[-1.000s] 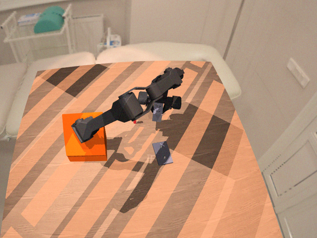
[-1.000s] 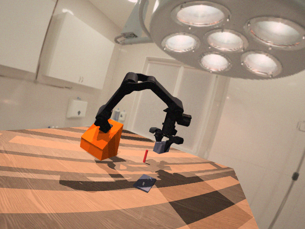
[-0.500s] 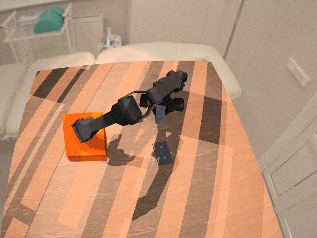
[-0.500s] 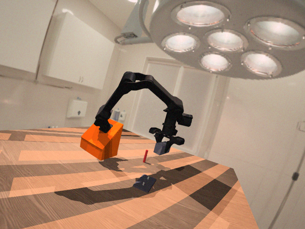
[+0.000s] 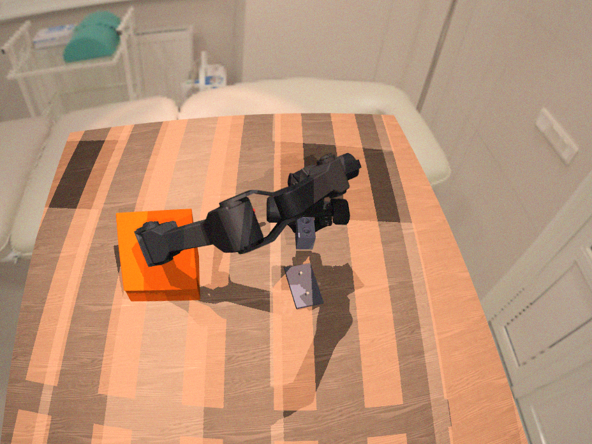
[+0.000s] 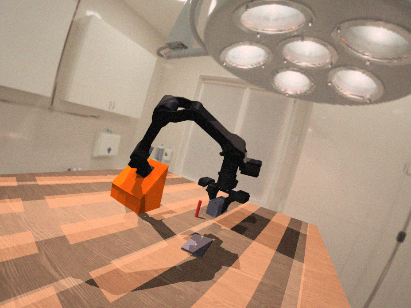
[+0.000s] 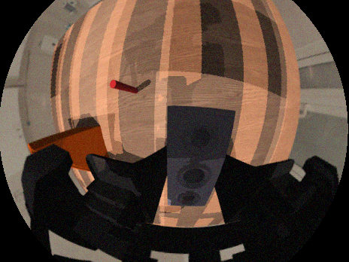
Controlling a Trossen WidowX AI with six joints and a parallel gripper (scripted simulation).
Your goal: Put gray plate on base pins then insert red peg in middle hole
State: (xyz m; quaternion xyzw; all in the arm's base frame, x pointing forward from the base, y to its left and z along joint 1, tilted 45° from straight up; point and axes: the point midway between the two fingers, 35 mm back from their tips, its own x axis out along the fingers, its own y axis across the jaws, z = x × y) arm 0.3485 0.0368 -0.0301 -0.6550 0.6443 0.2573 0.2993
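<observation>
The base lies 100 mm below my gripper tip and 90 mm to the right of it. Also, from my gripper tip: gray plate: 30 mm above; red peg: 120 mm behind, 90 mm to the left, 70 mm below.
</observation>
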